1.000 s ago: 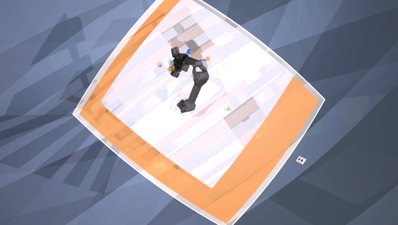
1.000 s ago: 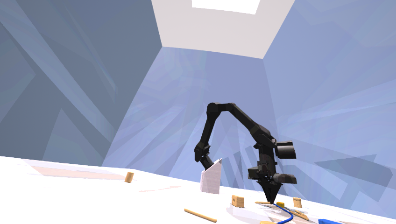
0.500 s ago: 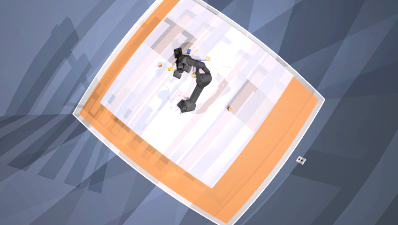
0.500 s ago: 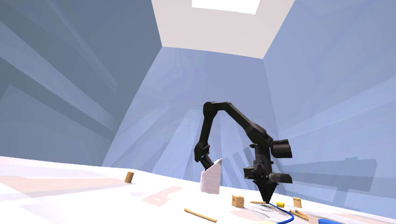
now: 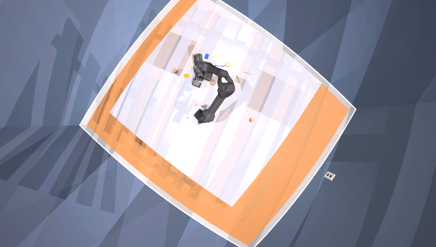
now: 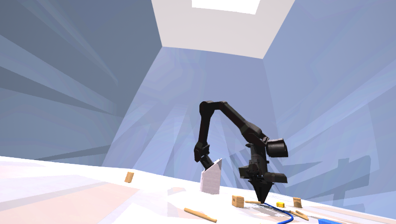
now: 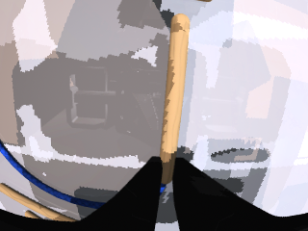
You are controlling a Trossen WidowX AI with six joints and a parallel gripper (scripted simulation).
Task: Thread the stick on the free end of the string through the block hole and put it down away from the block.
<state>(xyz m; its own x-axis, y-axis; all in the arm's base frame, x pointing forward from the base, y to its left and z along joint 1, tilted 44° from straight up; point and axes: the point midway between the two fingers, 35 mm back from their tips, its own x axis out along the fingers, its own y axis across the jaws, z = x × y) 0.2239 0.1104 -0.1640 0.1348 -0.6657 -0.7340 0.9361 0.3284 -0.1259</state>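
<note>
Now: gripper tip 9 cm to the left of the wooden block and 3 cm short of it. Round my gripper tip: yellow piece: 10 cm to the left, 7 cm behind, 1 cm below; blue piece: 16 cm ahead, 10 cm to the left, 1 cm below; round wooden button: 22 cm ahead, 7 cm to the right, 1 cm below.
</note>
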